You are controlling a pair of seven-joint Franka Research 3 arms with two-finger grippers.
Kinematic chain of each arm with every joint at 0, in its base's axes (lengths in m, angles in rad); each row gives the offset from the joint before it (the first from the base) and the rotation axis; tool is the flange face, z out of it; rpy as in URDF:
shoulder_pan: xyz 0 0 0.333 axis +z
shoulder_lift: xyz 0 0 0 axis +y
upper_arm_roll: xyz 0 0 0.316 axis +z
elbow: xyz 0.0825 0 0 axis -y
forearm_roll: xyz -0.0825 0 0.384 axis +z
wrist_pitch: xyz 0 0 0 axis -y
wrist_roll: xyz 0.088 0 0 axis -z
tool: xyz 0 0 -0.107 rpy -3.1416 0 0
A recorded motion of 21 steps. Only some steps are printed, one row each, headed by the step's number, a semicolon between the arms.
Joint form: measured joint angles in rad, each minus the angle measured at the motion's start. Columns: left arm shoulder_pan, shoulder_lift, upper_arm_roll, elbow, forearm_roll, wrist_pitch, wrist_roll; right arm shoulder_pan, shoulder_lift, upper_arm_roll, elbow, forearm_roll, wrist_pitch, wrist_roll.
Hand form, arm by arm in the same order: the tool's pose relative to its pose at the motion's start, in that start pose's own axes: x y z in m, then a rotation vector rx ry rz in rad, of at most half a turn. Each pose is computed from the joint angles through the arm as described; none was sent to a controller.
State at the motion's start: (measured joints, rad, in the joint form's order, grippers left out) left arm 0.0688 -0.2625 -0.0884 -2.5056 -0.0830 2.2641 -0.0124; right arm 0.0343 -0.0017 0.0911 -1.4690 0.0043 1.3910 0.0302
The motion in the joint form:
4: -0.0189 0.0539 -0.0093 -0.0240 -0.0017 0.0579 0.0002; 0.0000 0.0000 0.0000 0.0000 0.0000 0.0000 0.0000
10: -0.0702 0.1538 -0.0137 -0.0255 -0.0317 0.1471 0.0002; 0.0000 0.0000 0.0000 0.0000 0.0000 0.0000 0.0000
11: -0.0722 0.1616 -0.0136 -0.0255 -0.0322 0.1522 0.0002; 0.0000 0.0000 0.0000 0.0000 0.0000 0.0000 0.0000
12: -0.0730 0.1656 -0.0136 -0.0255 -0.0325 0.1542 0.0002; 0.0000 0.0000 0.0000 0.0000 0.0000 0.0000 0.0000
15: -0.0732 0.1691 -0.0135 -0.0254 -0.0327 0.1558 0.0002; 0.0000 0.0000 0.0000 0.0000 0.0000 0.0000 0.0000
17: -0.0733 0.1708 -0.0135 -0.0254 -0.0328 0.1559 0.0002; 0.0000 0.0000 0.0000 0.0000 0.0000 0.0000 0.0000
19: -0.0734 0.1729 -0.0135 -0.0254 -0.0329 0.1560 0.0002; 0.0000 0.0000 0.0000 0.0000 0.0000 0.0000 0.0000
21: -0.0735 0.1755 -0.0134 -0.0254 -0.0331 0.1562 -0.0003; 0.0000 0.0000 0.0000 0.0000 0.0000 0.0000 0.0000
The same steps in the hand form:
4: -0.0008 0.0103 0.0294 0.0003 -0.0211 0.0232; 0.0000 0.0000 0.0000 0.0000 0.0000 0.0000
10: 0.0044 0.0336 0.0677 -0.0221 -0.0366 0.0517; 0.0000 0.0000 0.0000 0.0000 0.0000 0.0000
11: 0.0046 0.0343 0.0708 -0.0225 -0.0394 0.0528; 0.0000 0.0000 0.0000 0.0000 0.0000 0.0000
12: 0.0047 0.0346 0.0724 -0.0226 -0.0415 0.0531; 0.0000 0.0000 0.0000 0.0000 0.0000 0.0000
15: 0.0048 0.0346 0.0738 -0.0228 -0.0433 0.0528; 0.0000 0.0000 0.0000 0.0000 0.0000 0.0000
17: 0.0047 0.0346 0.0745 -0.0228 -0.0449 0.0528; 0.0000 0.0000 0.0000 0.0000 0.0000 0.0000
19: 0.0046 0.0346 0.0755 -0.0228 -0.0469 0.0527; 0.0000 0.0000 0.0000 0.0000 0.0000 0.0000
21: 0.0046 0.0346 0.0766 -0.0229 -0.0493 0.0519; 0.0000 0.0000 0.0000 0.0000 0.0000 0.0000

